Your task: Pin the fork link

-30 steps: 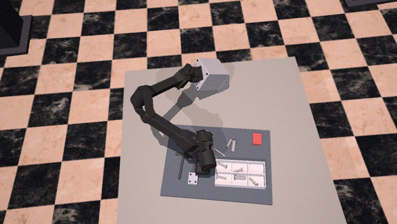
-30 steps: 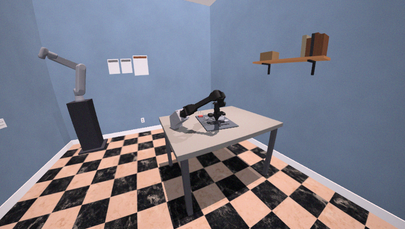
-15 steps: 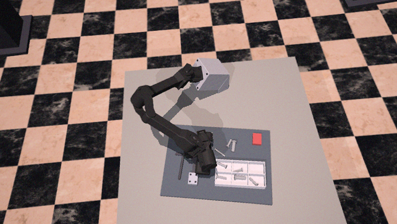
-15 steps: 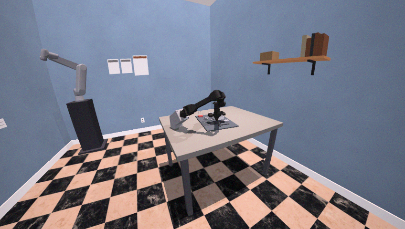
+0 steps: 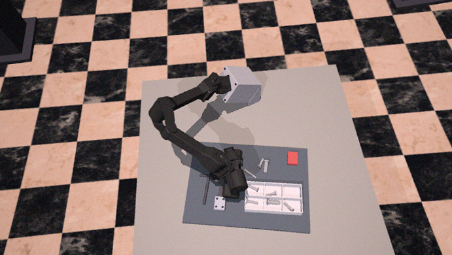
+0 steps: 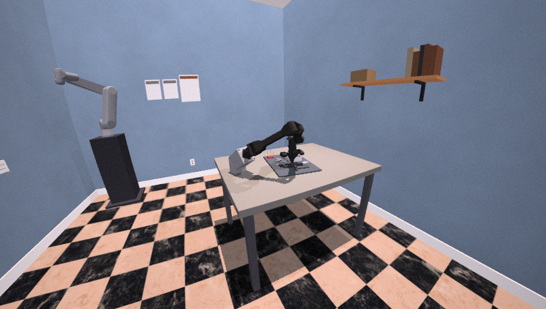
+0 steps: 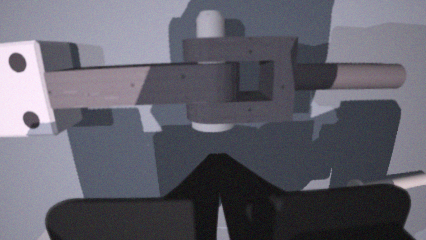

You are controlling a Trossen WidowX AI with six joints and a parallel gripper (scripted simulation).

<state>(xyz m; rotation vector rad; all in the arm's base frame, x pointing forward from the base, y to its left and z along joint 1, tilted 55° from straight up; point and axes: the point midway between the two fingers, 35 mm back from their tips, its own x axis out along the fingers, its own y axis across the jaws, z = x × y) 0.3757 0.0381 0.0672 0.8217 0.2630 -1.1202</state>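
My hand is 1 cm short of the eye plate, 4 cm to the left of it and 3 cm above it. The rest, counted from my hand: dark fork link (3 cm behind, 4 cm to the right, 3 cm below); pin (2 cm behind, 7 cm to the left, 4 cm below); dark mat (2 cm ahead, 6 cm to the left, 5 cm below).
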